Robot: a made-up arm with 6 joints.
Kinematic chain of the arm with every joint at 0, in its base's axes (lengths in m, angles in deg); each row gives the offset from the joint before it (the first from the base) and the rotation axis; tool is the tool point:
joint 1: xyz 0 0 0.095 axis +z
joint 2: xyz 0 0.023 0 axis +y
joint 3: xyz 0 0 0.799 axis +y
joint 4: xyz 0 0 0.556 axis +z
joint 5: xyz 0 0 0 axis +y
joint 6: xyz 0 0 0.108 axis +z
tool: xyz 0 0 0
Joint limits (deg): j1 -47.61..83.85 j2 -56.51..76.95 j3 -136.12..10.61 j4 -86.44..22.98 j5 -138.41..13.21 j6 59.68..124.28
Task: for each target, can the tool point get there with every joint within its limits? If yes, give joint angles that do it. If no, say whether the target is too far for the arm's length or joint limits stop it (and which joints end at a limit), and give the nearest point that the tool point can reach.
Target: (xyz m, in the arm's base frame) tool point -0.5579 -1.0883 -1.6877
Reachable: no: too far | nearest point -0.3776 -0.7366 -0.1083 | short by 1.628 m
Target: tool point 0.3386 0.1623 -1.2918
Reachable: no: joint limits stop it (at a limit: joint 1, joint 2, joint 3) | nearest point -0.3000 0.3992 -0.1004 | short by 1.372 m
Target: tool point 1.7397 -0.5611 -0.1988
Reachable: no: too far | nearest point 1.3706 -0.4421 0.2789 | short by 0.615 m
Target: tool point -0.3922 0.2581 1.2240
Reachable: yes | joints -19.53 -3.15 -42.30 -59.26 -106.13 64.60
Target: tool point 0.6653 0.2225 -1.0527
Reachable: no: joint limits stop it (at a limit: joint 1, joint 2, joint 3) | nearest point -0.2757 0.4035 -0.0835 | short by 1.363 m
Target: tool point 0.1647 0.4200 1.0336
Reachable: yes | joints 61.21 64.40 -86.12 -45.60 -26.92 86.84
